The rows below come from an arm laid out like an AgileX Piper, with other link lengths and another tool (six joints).
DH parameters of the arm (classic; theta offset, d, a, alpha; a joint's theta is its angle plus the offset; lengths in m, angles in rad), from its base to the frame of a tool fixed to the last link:
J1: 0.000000 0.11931 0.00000 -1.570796
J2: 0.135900 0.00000 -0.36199 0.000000
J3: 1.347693 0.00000 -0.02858 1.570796
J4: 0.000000 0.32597 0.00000 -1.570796
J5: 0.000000 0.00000 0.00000 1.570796
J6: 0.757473 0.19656 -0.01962 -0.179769
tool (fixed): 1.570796 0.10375 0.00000 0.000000
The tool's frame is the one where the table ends.
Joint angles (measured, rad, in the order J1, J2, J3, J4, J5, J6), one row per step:
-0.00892, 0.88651, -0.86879, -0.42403, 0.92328, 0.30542
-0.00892, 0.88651, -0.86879, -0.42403, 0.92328, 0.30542
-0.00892, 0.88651, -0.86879, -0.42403, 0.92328, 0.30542
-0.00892, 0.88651, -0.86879, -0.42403, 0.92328, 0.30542
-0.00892, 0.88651, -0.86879, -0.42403, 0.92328, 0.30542
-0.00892, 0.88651, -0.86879, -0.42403, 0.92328, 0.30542
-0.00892, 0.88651, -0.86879, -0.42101, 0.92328, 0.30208
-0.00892, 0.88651, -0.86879, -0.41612, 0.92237, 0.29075
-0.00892, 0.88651, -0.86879, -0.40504, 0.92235, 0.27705
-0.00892, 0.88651, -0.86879, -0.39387, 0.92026, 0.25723
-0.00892, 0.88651, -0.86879, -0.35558, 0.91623, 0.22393
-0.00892, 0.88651, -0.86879, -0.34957, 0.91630, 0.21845
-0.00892, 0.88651, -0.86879, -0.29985, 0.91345, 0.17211
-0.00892, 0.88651, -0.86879, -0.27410, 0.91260, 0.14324
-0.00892, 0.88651, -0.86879, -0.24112, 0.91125, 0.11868
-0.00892, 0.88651, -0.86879, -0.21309, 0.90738, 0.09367
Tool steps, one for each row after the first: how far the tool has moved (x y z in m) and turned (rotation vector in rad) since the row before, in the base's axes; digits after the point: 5 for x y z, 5 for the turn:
0.00000, 0.00000, 0.00000, 0.00000, 0.00000, 0.00000
0.00000, 0.00000, 0.00000, 0.00000, 0.00000, 0.00000
0.00000, 0.00000, 0.00000, 0.00000, 0.00000, 0.00000
0.00000, 0.00000, 0.00000, 0.00000, 0.00000, 0.00000
0.00000, 0.00000, 0.00000, 0.00000, 0.00000, 0.00000
0.00005, 0.00069, -0.00032, 0.00084, 0.00108, 0.00249
0.00031, 0.00134, -0.00036, -0.00252, 0.00286, 0.00847
0.00019, 0.00258, -0.00113, 0.00214, 0.00432, 0.01019
0.00066, 0.00292, -0.00073, -0.00184, 0.00423, 0.01526
0.00133, 0.00894, -0.00269, 0.01626, 0.00579, 0.02729
0.00006, 0.00137, -0.00053, 0.00240, 0.00155, 0.00423
0.00116, 0.01169, -0.00338, 0.01900, 0.00885, 0.03712
0.00046, 0.00621, -0.00166, 0.00659, 0.00559, 0.02266
0.00056, 0.00769, -0.00178, 0.01660, 0.00349, 0.02032
0.00102, 0.00680, -0.00073, 0.01125, 0.00057, 0.02093

